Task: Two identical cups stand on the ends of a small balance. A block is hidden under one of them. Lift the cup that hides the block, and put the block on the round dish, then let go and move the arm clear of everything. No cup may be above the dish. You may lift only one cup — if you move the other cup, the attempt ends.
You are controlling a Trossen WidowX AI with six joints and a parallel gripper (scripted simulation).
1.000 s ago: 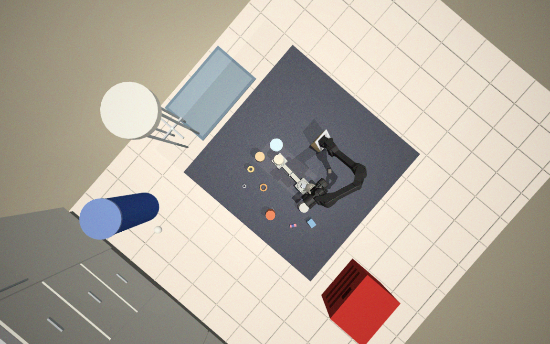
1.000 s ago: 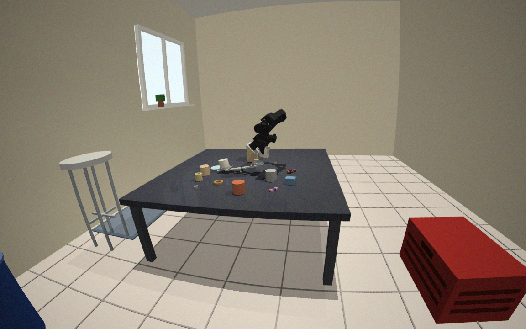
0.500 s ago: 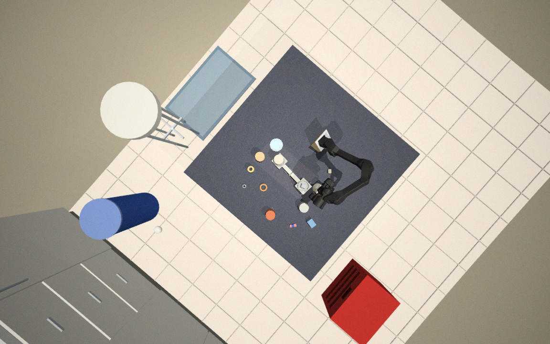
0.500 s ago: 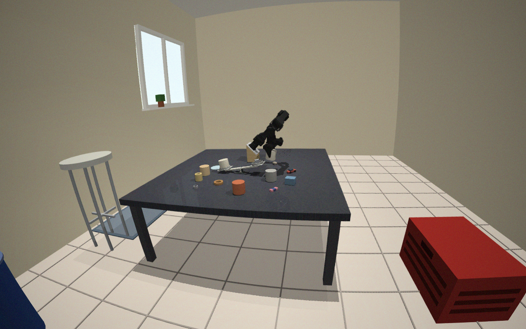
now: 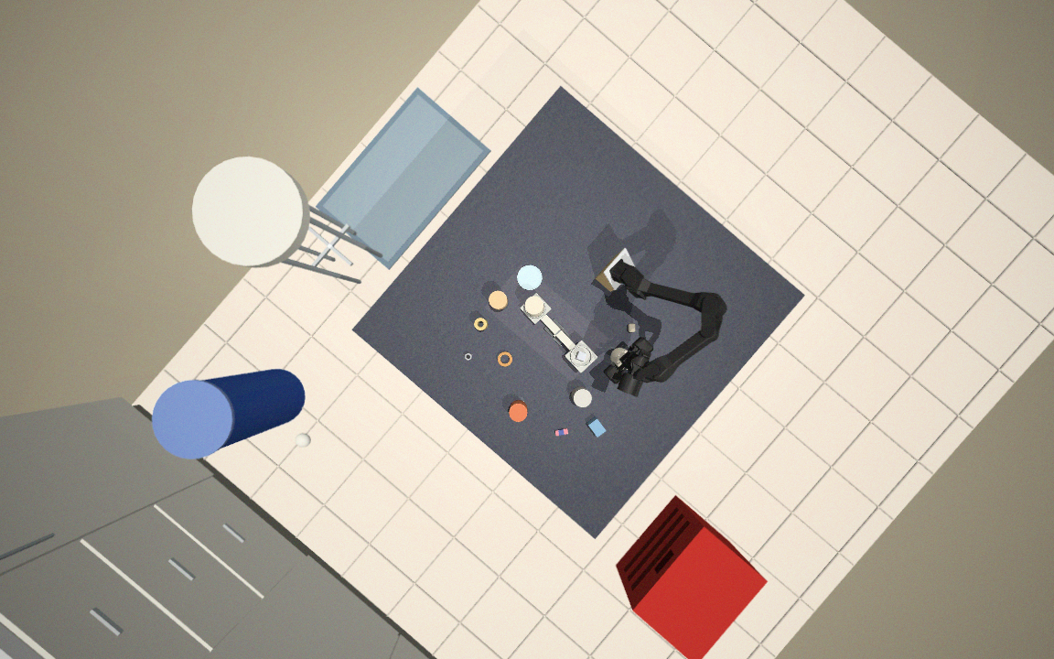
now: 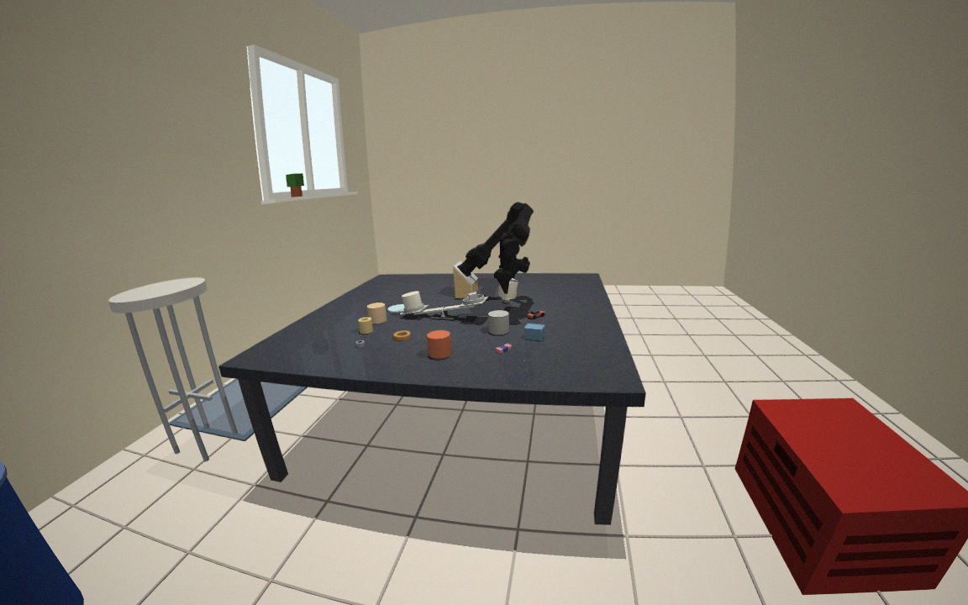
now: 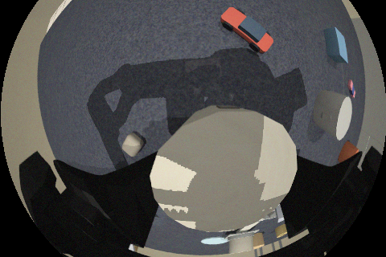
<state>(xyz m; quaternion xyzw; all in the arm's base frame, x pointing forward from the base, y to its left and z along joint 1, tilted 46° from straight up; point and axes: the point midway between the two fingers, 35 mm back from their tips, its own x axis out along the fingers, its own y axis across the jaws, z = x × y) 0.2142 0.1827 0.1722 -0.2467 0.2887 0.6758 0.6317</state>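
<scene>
My gripper tip is now 100 mm short of the grey block and 110 mm to the left of it. Round my gripper tip: grey cylinder (200 mm ahead, 10 mm to the left, 50 mm below); then red toy car (50 mm ahead, 120 mm to the left, 70 mm below); then cream cup (20 mm to the left, 10 mm above).
</scene>
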